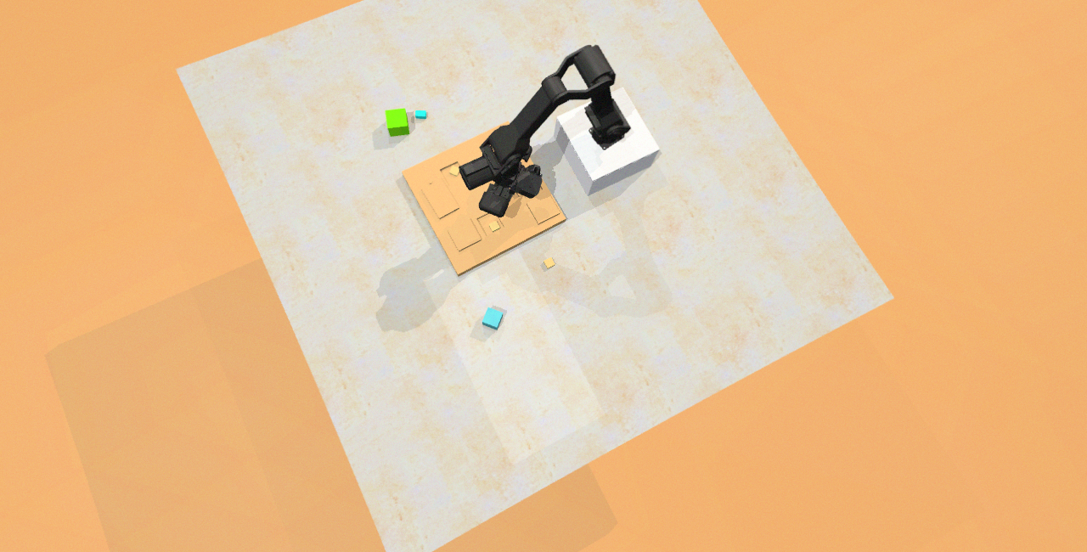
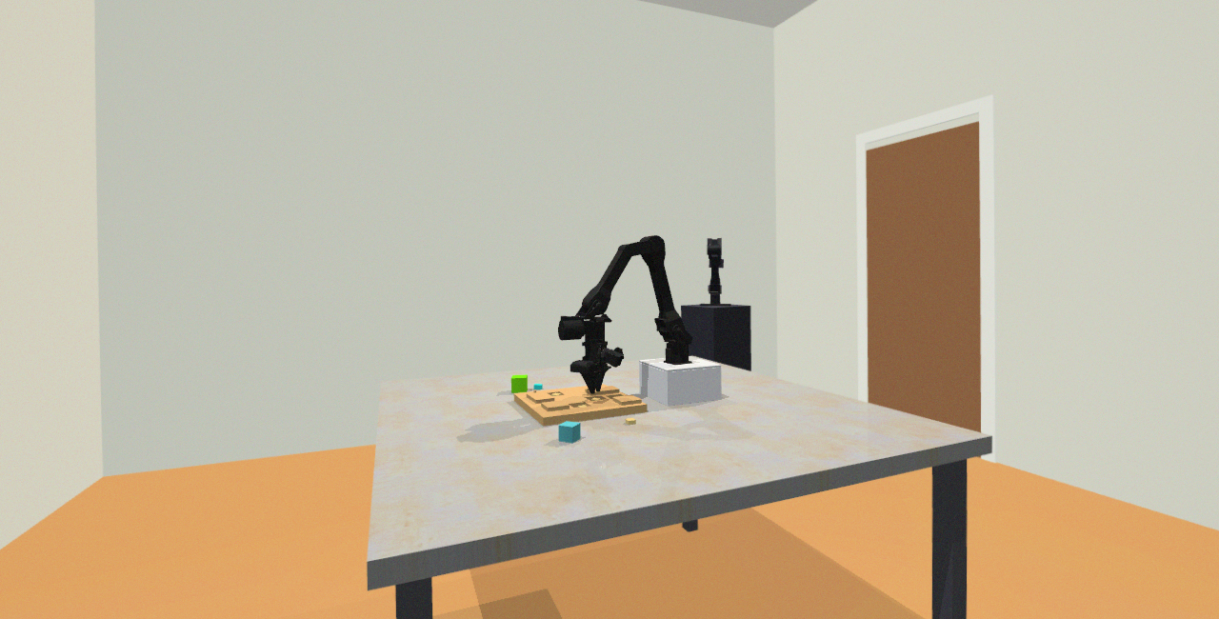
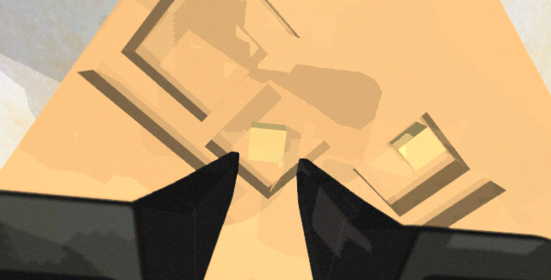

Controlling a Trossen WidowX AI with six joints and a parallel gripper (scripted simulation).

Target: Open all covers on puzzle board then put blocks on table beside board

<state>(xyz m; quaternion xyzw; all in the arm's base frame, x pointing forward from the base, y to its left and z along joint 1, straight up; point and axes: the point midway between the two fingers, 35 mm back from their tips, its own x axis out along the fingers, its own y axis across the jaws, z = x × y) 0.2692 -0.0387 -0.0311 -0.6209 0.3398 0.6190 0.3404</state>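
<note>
The tan puzzle board is 4 cm ahead of my gripper tip, 1 cm to the right of it and 2 cm below it. Also, from my gripper tip: small cyan block (5 cm ahead, 30 cm to the right, 3 cm below); green cube (11 cm ahead, 30 cm to the right, 1 cm below); cyan cube (20 cm ahead, 24 cm to the left, 2 cm below).
</note>
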